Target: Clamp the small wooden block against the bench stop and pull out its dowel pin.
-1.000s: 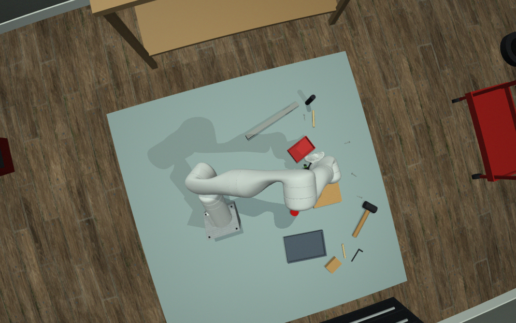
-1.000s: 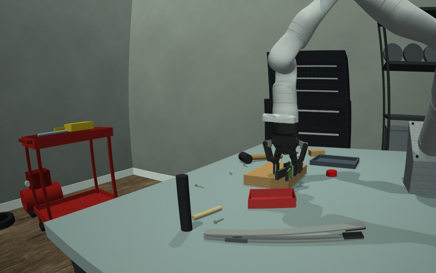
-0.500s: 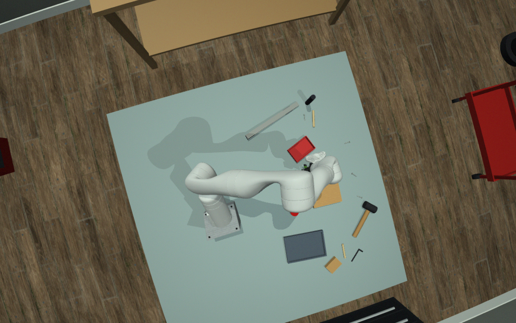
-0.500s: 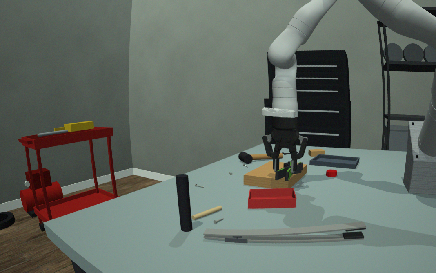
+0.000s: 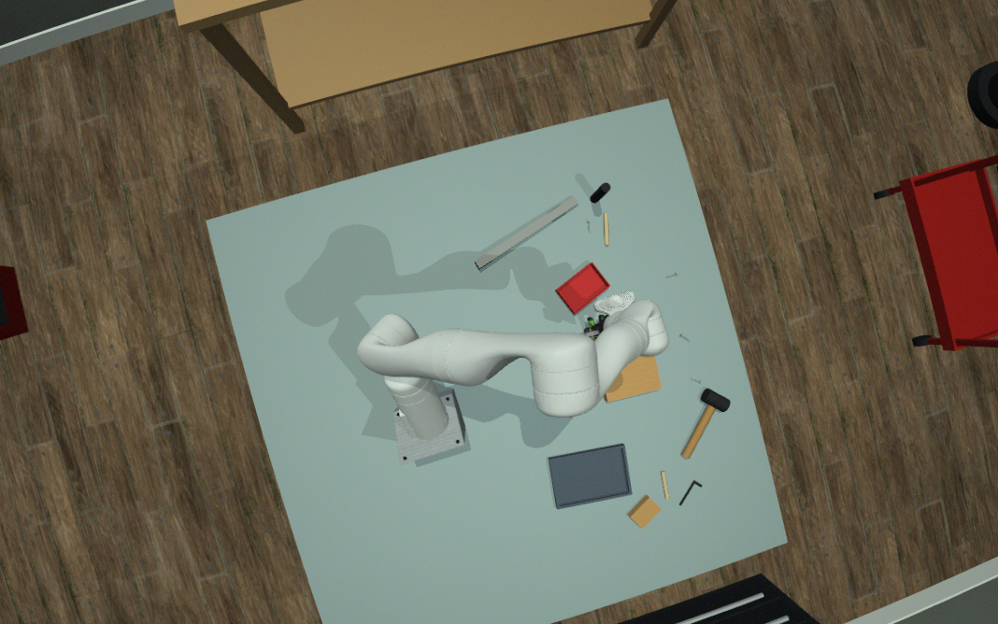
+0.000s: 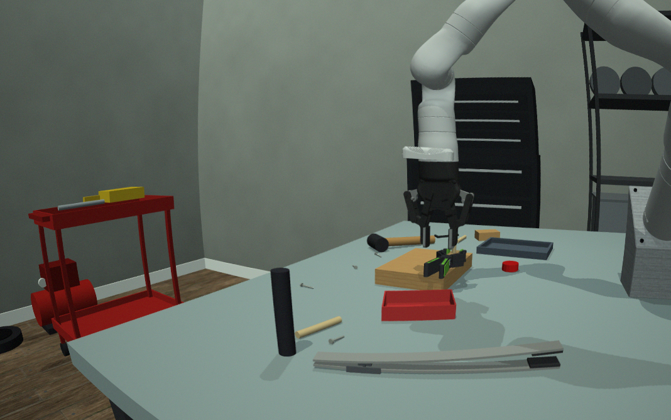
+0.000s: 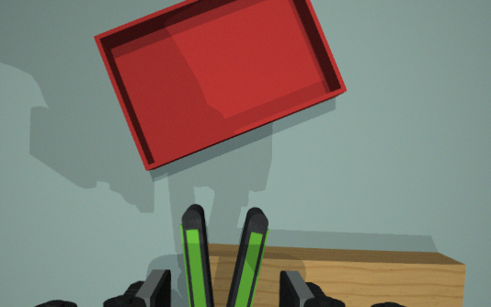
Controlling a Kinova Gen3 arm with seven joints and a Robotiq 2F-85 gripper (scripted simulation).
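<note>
Right now my hand is 10 cm to the left of the dowel pin and 5 cm above it. Also, from my hand: small wooden block: 10 cm to the right, 6 cm below; then red tray: 11 cm to the left, 10 cm below; then wooden bench board: 10 cm to the right, 8 cm below, 5 cm ahead.
</note>
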